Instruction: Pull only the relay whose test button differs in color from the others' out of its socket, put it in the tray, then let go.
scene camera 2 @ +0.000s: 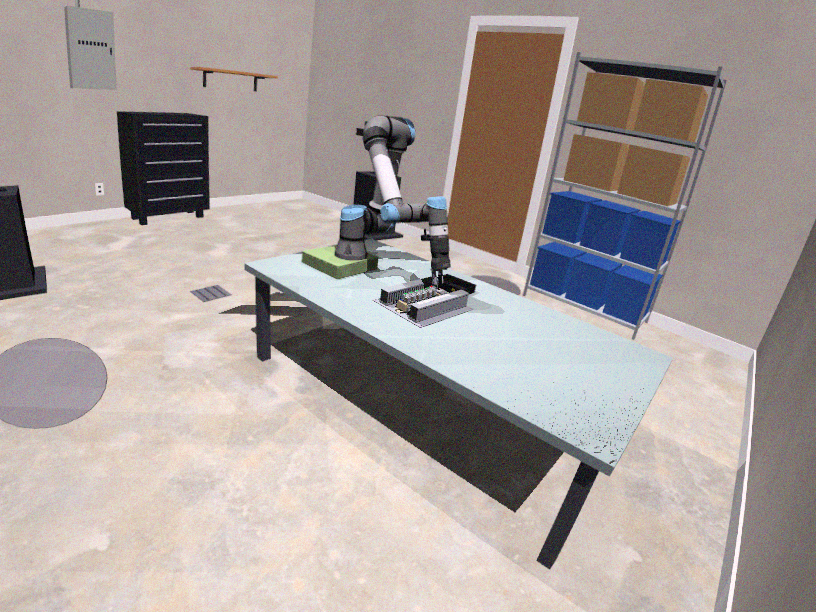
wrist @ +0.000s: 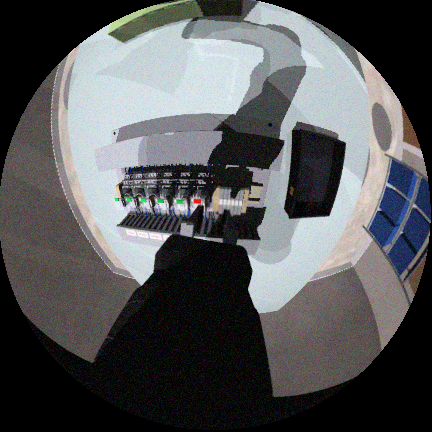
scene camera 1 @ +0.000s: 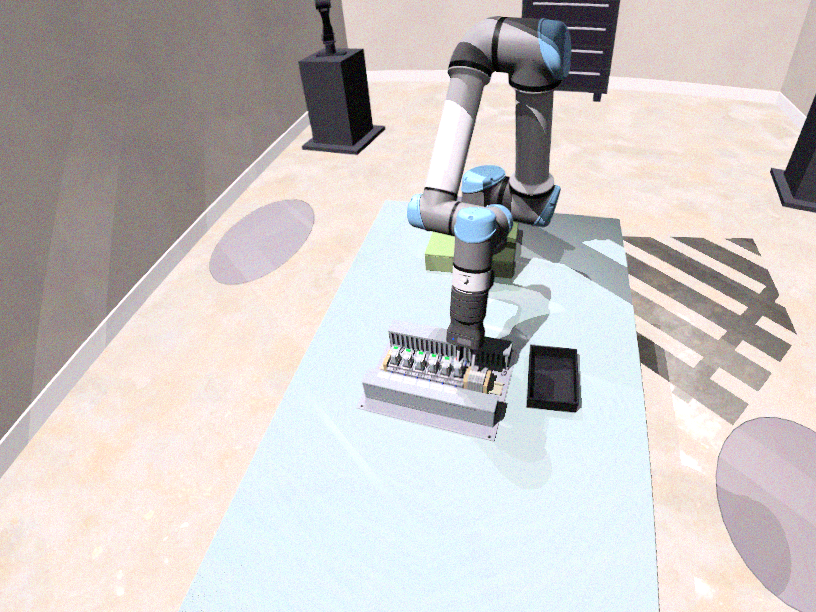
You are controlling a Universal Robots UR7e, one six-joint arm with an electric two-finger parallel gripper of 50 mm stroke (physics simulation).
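Pixels of known places: gripper, fingertip midpoint: (scene camera 2: 437,283) (wrist: 212,214) (scene camera 1: 466,361); arm's base, link origin: (scene camera 2: 350,255).
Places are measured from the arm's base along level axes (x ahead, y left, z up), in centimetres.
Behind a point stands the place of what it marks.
The relay with the red test button (wrist: 198,201) @[x 46.6, y 8.6, z 1.2 cm] (scene camera 1: 459,367) @[x 48.7, y 9.4, z 0.9 cm] sits in its socket at the right end of the relay row. Several relays with green buttons (wrist: 180,202) @[x 47.2, y 6.0, z 1.0 cm] (scene camera 1: 420,361) @[x 49.6, y 0.3, z 0.5 cm] stand left of it. My gripper (wrist: 212,214) @[x 47.7, y 10.7, z 2.3 cm] (scene camera 1: 468,359) @[x 47.7, y 10.7, z 2.3 cm] (scene camera 2: 437,279) @[x 47.7, y 10.7, z 2.3 cm] is partly open with nothing between its fingers. It points down above the right end of the row; in the wrist view its fingertips show just below and to the right of the red button. The black tray (scene camera 1: 531,378) @[x 41.4, y 24.7, z -5.6 cm] (scene camera 2: 470,288) @[x 48.7, y 31.2, z -2.9 cm] (wrist: 297,175) @[x 41.4, y 23.9, z -2.6 cm] lies right of the panel and looks empty.
Grey slotted wiring ducts (scene camera 1: 428,397) (wrist: 185,145) run along both long sides of the relay row. Terminal blocks (scene camera 1: 477,378) @[x 48.7, y 13.6, z -1.3 cm] (wrist: 231,200) @[x 47.1, y 13.4, z -1.3 cm] stand right of the red-button relay. The green base block (scene camera 1: 438,253) @[x 9.6, y -10.0, z 0.2 cm] (scene camera 2: 332,263) @[x 5.8, y -13.5, z -0.3 cm] carries the arm at the table's far end.
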